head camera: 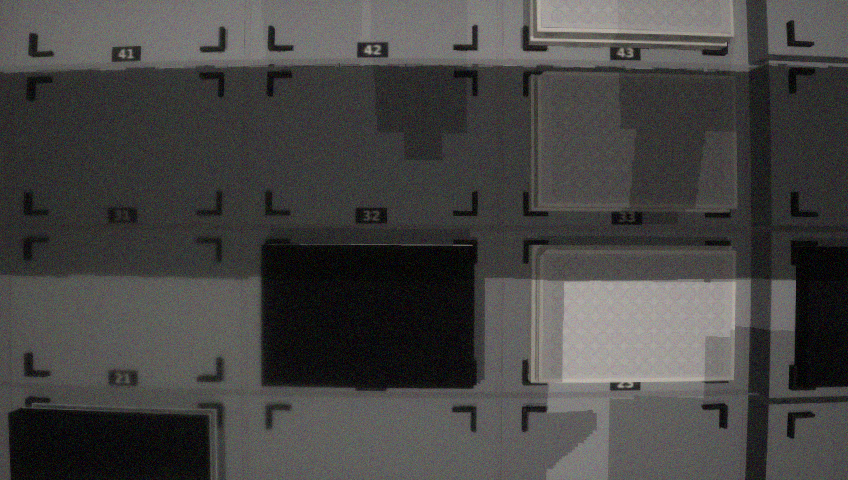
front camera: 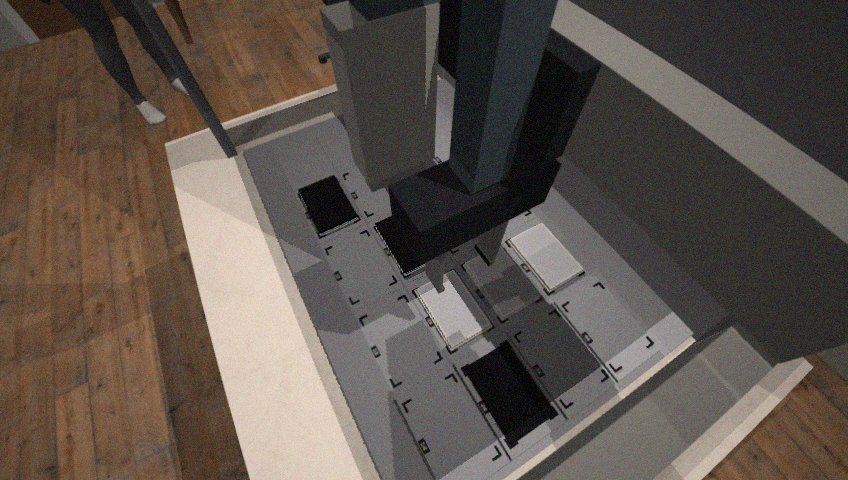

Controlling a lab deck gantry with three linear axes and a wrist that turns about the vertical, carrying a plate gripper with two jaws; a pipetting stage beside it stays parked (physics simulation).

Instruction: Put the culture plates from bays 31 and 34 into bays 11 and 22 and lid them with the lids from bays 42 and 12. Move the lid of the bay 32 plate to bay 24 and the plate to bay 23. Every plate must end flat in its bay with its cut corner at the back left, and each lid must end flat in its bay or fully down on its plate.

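Frame: origin at the robot's base, x left, y back, z up, level; millimetres.
Seen in the pictures: gripper, fingertip midpoint: (front camera: pixel 459 268); robot's base, origin of the base link: (front camera: pixel 299 194).
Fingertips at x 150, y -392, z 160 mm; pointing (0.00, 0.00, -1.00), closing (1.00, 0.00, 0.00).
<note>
Offsets run from my fingertips to a thing's top centre.
The bay 32 plate {dx +0, dy +0, dz -145 mm} (front camera: pixel 453 310) (head camera: pixel 633 327), pale and without a lid, lies flat in bay 23. Its lid {dx +0, dy -164, dz -137 mm} (front camera: pixel 508 395) (head camera: pixel 824 315), black, lies flat in bay 24. A black-lidded plate {dx -107, dy +328, dz -143 mm} (front camera: pixel 329 206) (head camera: pixel 110 446) lies in bay 11. Another black-lidded plate {dx +0, dy +164, dz -143 mm} (front camera: pixel 401 251) (head camera: pixel 368 315) lies in bay 22, partly hidden by the gripper body in the front view. My gripper (front camera: pixel 466 275) is open and empty. Its jaws are wide apart above the deck, and in the front view they overlap the bay 23 plate and the area behind it. The cut corners are hard to make out.
A clear, dim plate {dx +107, dy +0, dz -145 mm} (front camera: pixel 508 297) (head camera: pixel 583 142) lies in bay 33, directly behind bay 23. A bright white plate {dx +214, dy +0, dz -145 mm} (front camera: pixel 544 255) (head camera: pixel 633 17) lies in bay 43. The grey pipetting stage (front camera: pixel 386 95) stands left of the gripper column. Pale walls (front camera: pixel 249 321) edge the deck.
</note>
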